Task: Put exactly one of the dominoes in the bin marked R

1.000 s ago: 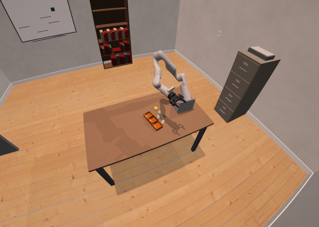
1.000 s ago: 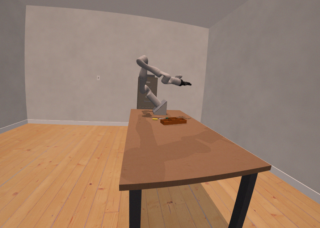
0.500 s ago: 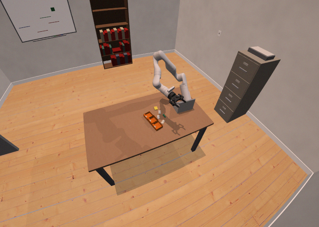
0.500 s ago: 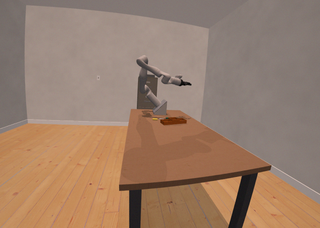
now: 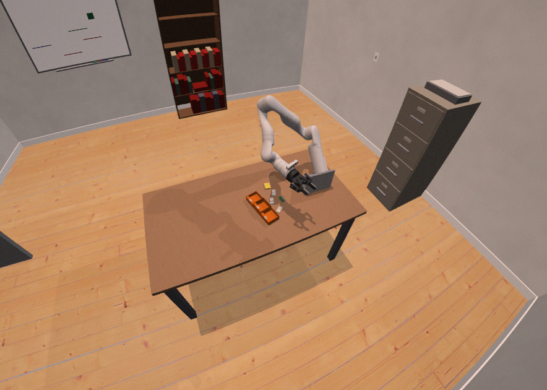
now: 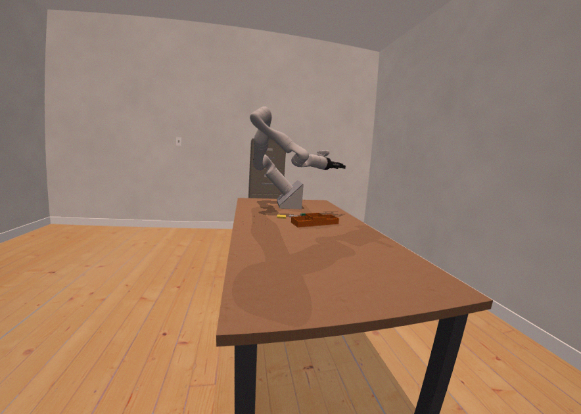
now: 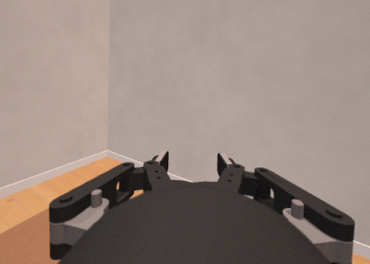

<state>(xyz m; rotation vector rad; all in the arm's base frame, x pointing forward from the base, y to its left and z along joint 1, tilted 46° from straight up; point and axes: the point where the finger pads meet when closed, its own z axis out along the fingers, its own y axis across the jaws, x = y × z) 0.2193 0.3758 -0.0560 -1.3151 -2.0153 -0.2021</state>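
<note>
Right now the orange strip is 280 mm below my hand, 220 mm ahead of it and 170 mm to the right of it. From my hand the other things lie so: green piece: 300 mm below, 210 mm to the right, 70 mm ahead; yellow block: 350 mm to the right, 300 mm below, 140 mm ahead.
</note>
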